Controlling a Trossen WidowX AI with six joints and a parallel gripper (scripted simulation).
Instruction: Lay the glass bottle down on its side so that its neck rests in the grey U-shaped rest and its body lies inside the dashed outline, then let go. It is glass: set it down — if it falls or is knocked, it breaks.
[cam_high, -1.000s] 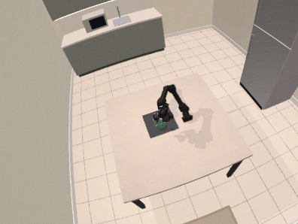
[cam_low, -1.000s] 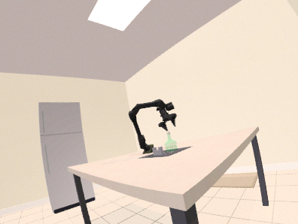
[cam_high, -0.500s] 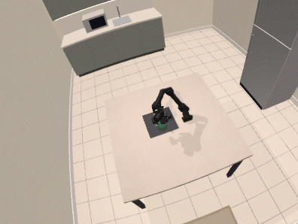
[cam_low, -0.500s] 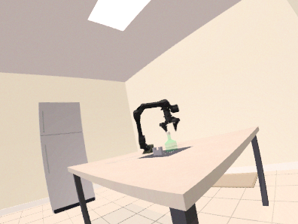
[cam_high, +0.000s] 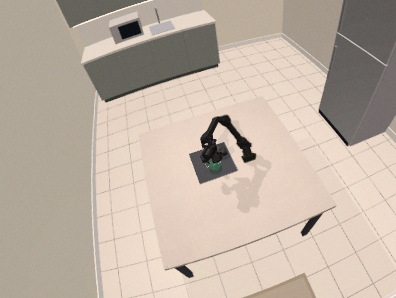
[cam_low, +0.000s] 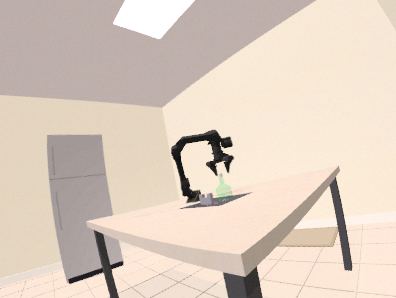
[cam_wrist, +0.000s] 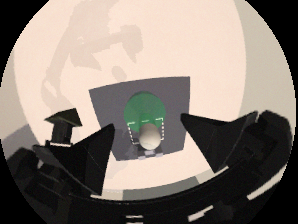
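Now: gripper tip 20 mm to the left of the green glass bottle and 50 mm above it. The rest, counted from my gripper tip: dark grey mat: 10 mm ahead, 100 mm to the right, 140 mm below.
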